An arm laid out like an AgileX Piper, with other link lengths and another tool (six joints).
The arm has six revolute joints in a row. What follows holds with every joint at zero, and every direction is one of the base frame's.
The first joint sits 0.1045 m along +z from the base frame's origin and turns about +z.
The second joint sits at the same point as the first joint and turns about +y.
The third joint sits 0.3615 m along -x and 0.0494 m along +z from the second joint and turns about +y.
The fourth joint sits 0.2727 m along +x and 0.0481 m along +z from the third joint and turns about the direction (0.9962, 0, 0.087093).
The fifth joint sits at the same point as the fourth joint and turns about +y.
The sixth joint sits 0.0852 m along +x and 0.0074 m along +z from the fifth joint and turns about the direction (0.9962, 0, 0.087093).
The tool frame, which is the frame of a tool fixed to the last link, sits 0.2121 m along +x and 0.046 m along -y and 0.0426 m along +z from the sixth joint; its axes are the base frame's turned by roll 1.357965, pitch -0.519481 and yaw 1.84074 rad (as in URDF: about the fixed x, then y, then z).
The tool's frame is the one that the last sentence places.
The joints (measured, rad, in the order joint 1, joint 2, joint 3, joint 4, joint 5, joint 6), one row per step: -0.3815 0.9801 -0.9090 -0.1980 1.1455 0.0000; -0.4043 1.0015 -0.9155 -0.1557 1.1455 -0.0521; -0.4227 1.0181 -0.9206 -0.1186 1.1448 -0.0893; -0.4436 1.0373 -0.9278 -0.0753 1.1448 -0.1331; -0.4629 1.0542 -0.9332 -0.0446 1.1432 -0.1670; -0.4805 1.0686 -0.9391 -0.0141 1.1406 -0.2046; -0.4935 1.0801 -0.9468 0.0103 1.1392 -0.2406; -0.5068 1.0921 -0.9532 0.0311 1.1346 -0.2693; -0.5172 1.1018 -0.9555 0.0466 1.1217 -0.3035; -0.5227 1.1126 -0.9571 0.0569 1.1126 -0.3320; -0.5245 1.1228 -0.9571 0.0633 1.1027 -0.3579; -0.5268 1.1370 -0.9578 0.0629 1.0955 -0.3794; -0.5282 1.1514 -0.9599 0.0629 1.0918 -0.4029; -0.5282 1.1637 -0.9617 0.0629 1.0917 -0.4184; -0.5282 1.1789 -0.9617 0.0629 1.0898 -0.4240; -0.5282 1.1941 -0.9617 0.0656 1.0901 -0.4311; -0.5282 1.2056 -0.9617 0.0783 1.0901 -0.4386; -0.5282 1.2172 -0.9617 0.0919 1.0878 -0.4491; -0.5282 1.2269 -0.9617 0.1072 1.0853 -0.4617; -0.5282 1.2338 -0.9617 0.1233 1.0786 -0.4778
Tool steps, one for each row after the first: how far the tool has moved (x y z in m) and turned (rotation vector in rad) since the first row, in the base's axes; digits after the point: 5 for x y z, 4 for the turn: 0.00583 0.00406 -0.00607 0.0277 0.0137 0.0241; 0.01084 0.00788 -0.01077 0.0539 0.0189 0.0394; 0.01708 0.01229 -0.01539 0.0839 0.0224 0.0579; 0.02174 0.01396 -0.01894 0.1048 0.0251 0.0692; 0.02711 0.01578 -0.02115 0.1221 0.0242 0.0855; 0.03247 0.01716 -0.02151 0.1324 0.0220 0.1051; 0.03754 0.01714 -0.02196 0.1411 0.0180 0.1176; 0.04350 0.01605 -0.02192 0.1394 0.0124 0.1380; 0.04840 0.01542 -0.02301 0.1382 0.0131 0.1577; 0.05307 0.01495 -0.02444 0.1345 0.0156 0.1786; 0.05640 0.01291 -0.02723 0.1304 0.0259 0.1951; 0.05956 0.01155 -0.03005 0.1274 0.0382 0.2145; 0.06155 0.01109 -0.03302 0.1283 0.0502 0.2282; 0.06321 0.01036 -0.03761 0.1344 0.0621 0.2327; 0.06471 0.01060 -0.04256 0.1435 0.0745 0.2384; 0.06727 0.01311 -0.04640 0.1581 0.0775 0.2438; 0.07058 0.01555 -0.04990 0.1711 0.0788 0.2517; 0.07411 0.01842 -0.05270 0.1833 0.0777 0.2613; 0.07870 0.02095 -0.05393 0.1906 0.0710 0.2738
